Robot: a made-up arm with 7 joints. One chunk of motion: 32 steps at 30 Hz.
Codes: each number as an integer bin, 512 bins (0 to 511) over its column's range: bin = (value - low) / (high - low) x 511, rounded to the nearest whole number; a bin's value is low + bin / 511 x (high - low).
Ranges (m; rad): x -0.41..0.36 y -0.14..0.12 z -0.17..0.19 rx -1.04..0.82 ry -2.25..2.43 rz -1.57..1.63
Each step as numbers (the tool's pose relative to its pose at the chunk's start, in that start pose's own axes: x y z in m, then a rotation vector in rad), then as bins.
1 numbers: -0.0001 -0.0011 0.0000 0.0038 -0.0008 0.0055
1 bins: 272 273 241 287 246 252
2 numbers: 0.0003 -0.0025 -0.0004 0.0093 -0.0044 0.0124
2 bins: 272 270 241 288 245 253
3 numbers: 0.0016 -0.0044 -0.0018 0.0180 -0.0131 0.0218
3 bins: 273 267 239 291 244 254
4 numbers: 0.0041 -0.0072 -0.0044 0.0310 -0.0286 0.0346
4 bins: 275 261 235 294 243 256
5 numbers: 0.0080 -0.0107 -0.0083 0.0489 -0.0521 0.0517
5 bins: 277 254 230 299 240 259
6 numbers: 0.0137 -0.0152 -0.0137 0.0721 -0.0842 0.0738
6 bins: 281 245 222 306 236 262
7 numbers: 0.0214 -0.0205 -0.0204 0.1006 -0.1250 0.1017
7 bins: 286 235 212 313 232 267
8 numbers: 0.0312 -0.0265 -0.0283 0.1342 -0.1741 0.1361
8 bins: 293 223 201 323 227 272
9 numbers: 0.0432 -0.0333 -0.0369 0.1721 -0.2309 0.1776
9 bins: 301 210 189 333 220 279
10 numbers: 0.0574 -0.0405 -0.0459 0.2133 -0.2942 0.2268
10 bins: 310 196 176 344 214 287
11 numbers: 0.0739 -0.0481 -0.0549 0.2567 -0.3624 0.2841
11 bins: 321 181 163 356 206 296
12 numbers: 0.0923 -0.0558 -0.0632 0.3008 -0.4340 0.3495
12 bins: 333 165 152 368 198 307
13 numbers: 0.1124 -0.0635 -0.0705 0.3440 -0.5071 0.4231
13 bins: 347 150 141 380 190 318
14 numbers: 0.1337 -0.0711 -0.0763 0.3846 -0.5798 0.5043
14 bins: 361 135 133 391 182 331
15 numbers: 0.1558 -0.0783 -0.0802 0.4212 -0.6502 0.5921
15 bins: 375 121 127 401 175 345
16 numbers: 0.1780 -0.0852 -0.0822 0.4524 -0.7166 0.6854
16 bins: 390 108 125 410 167 360
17 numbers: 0.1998 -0.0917 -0.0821 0.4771 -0.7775 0.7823
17 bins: 405 95 125 417 161 376
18 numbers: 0.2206 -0.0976 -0.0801 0.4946 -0.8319 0.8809
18 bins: 418 83 128 422 155 391
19 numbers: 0.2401 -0.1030 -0.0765 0.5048 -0.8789 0.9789
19 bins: 431 73 133 424 150 407
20 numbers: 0.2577 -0.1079 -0.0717 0.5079 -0.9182 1.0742
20 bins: 443 63 140 425 145 422
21 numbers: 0.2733 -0.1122 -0.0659 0.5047 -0.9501 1.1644
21 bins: 453 55 148 424 142 437
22 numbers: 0.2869 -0.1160 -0.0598 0.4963 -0.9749 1.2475
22 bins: 462 47 156 422 139 450
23 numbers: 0.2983 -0.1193 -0.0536 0.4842 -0.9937 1.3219
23 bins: 470 41 165 419 137 462
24 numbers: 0.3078 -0.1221 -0.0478 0.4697 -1.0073 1.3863
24 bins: 476 35 173 415 136 472
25 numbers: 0.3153 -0.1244 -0.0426 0.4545 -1.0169 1.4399
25 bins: 481 31 181 411 135 481
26 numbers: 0.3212 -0.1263 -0.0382 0.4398 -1.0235 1.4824
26 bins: 485 27 187 407 134 487
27 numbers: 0.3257 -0.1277 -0.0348 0.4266 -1.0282 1.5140
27 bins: 488 24 192 403 133 492
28 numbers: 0.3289 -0.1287 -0.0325 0.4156 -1.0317 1.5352
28 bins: 490 22 195 400 133 496
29 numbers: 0.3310 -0.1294 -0.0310 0.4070 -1.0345 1.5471
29 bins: 492 21 197 398 133 498
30 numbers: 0.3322 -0.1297 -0.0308 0.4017 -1.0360 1.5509
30 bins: 493 20 198 396 133 498
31 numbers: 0.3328 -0.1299 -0.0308 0.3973 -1.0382 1.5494
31 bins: 493 20 198 395 132 498
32 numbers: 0.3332 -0.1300 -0.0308 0.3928 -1.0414 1.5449
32 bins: 493 20 198 394 132 497
